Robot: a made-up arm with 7 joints. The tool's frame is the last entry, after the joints. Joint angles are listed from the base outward.
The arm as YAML. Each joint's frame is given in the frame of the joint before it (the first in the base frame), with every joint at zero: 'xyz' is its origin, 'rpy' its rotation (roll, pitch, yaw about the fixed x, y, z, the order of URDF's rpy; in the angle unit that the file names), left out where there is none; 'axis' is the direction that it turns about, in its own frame. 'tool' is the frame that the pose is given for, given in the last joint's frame.
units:
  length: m
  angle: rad
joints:
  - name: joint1
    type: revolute
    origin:
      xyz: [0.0, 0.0, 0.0]
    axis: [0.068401, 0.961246, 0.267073]
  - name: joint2
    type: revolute
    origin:
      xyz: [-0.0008, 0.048, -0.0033]
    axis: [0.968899, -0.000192, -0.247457]
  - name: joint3
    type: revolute
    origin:
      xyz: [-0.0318, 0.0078, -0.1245]
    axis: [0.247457, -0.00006, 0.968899]
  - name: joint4
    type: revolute
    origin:
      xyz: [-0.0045, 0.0, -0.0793]
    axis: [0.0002, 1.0, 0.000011]
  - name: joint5
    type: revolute
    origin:
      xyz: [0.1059, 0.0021, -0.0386]
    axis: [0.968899, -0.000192, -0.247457]
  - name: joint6
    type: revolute
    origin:
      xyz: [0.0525, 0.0, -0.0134]
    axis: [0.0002, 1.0, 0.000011]
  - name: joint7
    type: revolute
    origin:
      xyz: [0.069, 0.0, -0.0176]
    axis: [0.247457, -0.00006, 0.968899]
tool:
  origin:
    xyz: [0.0, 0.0, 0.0]
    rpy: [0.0, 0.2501, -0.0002]
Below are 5 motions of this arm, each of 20 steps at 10 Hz.
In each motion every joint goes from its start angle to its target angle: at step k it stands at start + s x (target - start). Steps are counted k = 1, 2, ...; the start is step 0. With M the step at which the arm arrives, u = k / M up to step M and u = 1 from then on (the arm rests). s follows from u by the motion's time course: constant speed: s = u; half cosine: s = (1 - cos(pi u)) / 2; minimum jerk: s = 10 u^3 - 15 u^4 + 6 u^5.
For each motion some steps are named. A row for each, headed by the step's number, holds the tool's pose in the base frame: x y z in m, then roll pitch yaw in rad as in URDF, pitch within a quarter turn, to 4 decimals.
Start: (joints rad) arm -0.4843 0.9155 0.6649 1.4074 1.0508 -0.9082 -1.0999
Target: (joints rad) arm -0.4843 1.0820 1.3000 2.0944 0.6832 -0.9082 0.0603
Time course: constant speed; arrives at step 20
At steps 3, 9, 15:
3: 0.1658 0.3687 -0.2230 0.5459 1.0194 -0.5188
9: 0.1404 0.3768 -0.2270 0.6516 0.6346 0.0119
15: 0.1234 0.3736 -0.2334 0.5469 0.3242 0.4552

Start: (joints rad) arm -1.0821 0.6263 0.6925 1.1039 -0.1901 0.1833 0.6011
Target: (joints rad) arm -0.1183 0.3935 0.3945 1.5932 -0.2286 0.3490 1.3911
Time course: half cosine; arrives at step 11
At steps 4, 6, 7, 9, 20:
4: 0.2853 0.2709 -0.2699 0.5326 0.5093 1.6279
6: 0.1634 0.2553 -0.3635 1.1154 0.3348 2.0269
7: 0.0921 0.2442 -0.3914 1.3519 0.1749 2.1431
9: -0.0261 0.2217 -0.4078 1.6849 -0.1143 2.2126
20: -0.0704 0.2116 -0.4052 1.8100 -0.2238 2.2041

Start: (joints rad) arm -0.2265 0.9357 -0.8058 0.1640 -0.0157 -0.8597 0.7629
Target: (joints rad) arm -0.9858 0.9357 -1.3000 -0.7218 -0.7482 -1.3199 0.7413
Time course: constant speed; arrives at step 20
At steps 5, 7, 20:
5: 0.1802 0.0516 -0.1959 0.1412 -0.5763 -0.4550
7: 0.1813 0.0358 -0.1716 0.0019 -0.6650 -0.4644
20: 0.1424 -0.0017 -0.0366 -1.0161 -0.9296 -0.3923

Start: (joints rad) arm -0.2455 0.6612 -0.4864 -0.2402 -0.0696 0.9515 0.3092
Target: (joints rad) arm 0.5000 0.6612 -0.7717 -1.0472 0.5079 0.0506 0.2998
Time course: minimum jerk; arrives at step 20
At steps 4, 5, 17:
4: 0.1986 0.0810 -0.2468 0.9707 0.6058 0.2300
5: 0.1905 0.0751 -0.2460 0.9395 0.5835 0.1706
17: 0.0410 -0.0065 -0.1278 0.4006 -0.1035 -0.5291

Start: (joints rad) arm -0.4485 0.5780 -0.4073 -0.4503 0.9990 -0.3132 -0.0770
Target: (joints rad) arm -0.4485 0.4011 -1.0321 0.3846 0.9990 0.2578 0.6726
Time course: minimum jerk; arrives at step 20
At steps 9, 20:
9: 0.2366 -0.0212 -0.2008 1.5003 -0.1811 -0.8169
20: 0.1932 -0.0173 -0.3321 1.6035 -0.0691 -0.6229

